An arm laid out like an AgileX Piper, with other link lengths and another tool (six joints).
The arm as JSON. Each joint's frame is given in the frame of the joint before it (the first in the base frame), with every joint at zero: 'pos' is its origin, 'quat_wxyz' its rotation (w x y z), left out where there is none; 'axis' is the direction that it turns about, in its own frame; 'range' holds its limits. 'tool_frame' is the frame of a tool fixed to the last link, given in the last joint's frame.
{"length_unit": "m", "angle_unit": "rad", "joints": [
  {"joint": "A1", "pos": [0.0, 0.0, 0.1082], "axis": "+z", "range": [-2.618, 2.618]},
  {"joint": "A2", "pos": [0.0, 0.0, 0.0], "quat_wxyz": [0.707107, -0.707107, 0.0, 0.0], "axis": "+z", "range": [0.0, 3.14]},
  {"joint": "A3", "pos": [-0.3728, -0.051, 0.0], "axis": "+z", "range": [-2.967, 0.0]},
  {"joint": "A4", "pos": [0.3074, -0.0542, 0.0], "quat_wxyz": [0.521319, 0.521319, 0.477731, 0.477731], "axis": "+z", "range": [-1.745, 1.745]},
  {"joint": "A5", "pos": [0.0, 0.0, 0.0], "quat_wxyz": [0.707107, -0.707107, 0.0, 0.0], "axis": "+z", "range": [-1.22, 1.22]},
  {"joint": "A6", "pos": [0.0, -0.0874, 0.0], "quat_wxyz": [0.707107, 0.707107, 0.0, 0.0], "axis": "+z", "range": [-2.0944, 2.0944]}
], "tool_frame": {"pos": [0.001, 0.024, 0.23], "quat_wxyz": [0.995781, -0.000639, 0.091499, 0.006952]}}
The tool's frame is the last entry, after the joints.
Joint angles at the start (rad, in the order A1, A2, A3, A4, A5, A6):
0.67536 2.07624 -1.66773 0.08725 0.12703 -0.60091
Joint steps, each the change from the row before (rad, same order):
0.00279 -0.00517 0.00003 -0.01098 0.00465 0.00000
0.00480 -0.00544 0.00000 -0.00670 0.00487 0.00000
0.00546 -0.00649 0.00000 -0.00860 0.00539 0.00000
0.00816 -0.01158 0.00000 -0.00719 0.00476 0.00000
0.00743 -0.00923 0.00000 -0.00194 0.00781 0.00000
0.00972 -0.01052 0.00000 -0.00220 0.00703 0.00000
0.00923 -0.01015 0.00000 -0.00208 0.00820 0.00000
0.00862 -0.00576 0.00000 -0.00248 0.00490 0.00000
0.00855 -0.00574 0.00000 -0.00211 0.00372 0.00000
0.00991 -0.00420 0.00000 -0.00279 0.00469 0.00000
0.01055 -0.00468 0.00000 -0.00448 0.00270 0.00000
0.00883 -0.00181 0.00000 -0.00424 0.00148 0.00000
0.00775 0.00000 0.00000 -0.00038 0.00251 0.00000
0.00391 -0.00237 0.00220 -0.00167 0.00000 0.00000
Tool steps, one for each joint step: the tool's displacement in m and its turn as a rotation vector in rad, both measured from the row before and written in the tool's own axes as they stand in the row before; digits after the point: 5 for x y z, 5 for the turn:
-0.00200 0.00072 -0.00267 0.00112 -0.00105 -0.01215
-0.00303 0.00219 -0.00304 -0.00140 -0.00230 -0.00918
-0.00358 0.00227 -0.00362 -0.00099 -0.00291 -0.01130
-0.00740 0.00231 -0.00663 -0.00031 -0.00916 -0.01094
-0.00538 0.00327 -0.00528 -0.00416 -0.00468 -0.00600
-0.00705 0.00425 -0.00622 -0.00456 -0.00747 -0.00731
-0.00634 0.00422 -0.00596 -0.00505 -0.00597 -0.00705
-0.00477 0.00469 -0.00367 -0.00490 -0.00463 -0.00711
-0.00505 0.00444 -0.00370 -0.00432 -0.00561 -0.00659
-0.00454 0.00602 -0.00296 -0.00633 -0.00406 -0.00819
-0.00545 0.00583 -0.00334 -0.00485 -0.00627 -0.00987
-0.00375 0.00542 -0.00167 -0.00453 -0.00408 -0.00881
-0.00241 0.00567 -0.00062 -0.00655 -0.00158 -0.00487
-0.00149 0.00245 -0.00125 -0.00203 -0.00184 -0.00370

